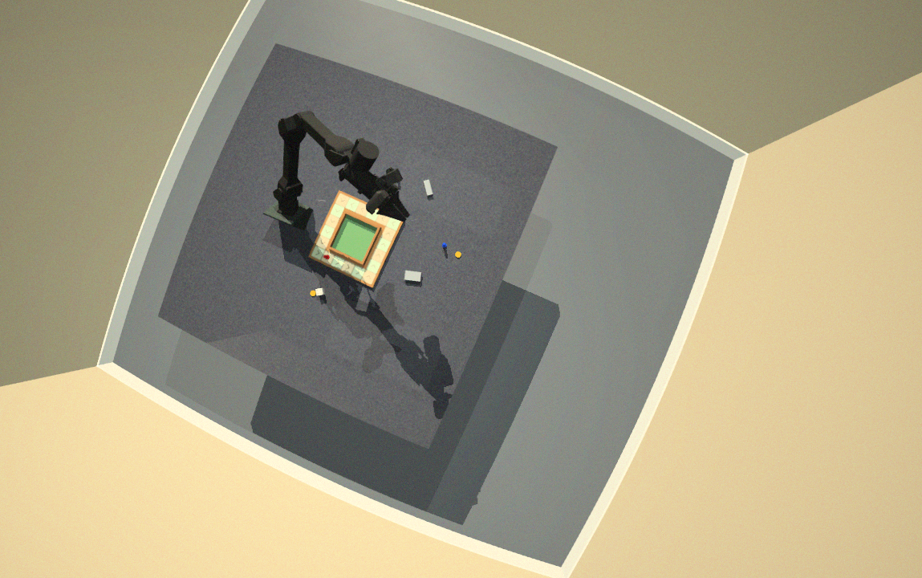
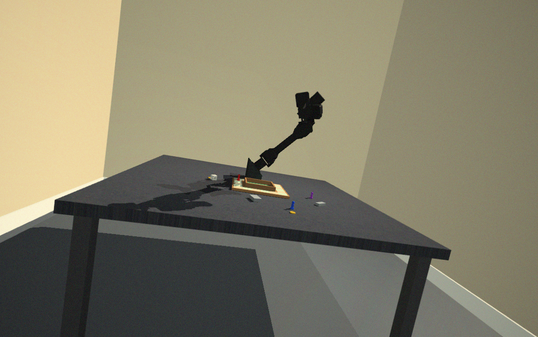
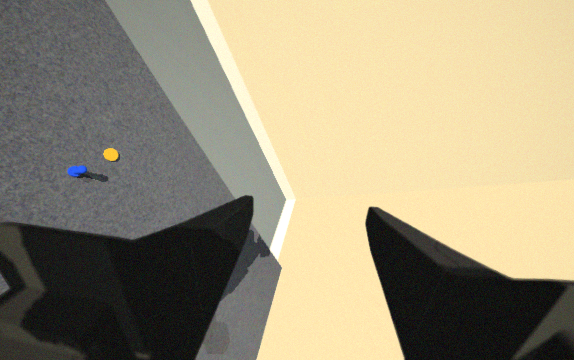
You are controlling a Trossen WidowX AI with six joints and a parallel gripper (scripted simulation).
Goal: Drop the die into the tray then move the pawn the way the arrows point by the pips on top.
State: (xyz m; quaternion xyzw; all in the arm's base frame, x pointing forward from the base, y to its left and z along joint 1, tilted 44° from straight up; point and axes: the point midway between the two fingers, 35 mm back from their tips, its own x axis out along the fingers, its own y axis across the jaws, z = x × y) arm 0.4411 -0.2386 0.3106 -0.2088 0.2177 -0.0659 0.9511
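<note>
My gripper tip is now 330 mm past the white die, 300 mm to the left of it and 380 mm above it. Also, from my gripper tip: green dice tray: 250 mm behind, 60 mm to the right, 390 mm below; then blue pawn: 90 mm ahead, 380 mm below; then purple pawn: 160 mm behind, 210 mm to the left, 380 mm below.
</note>
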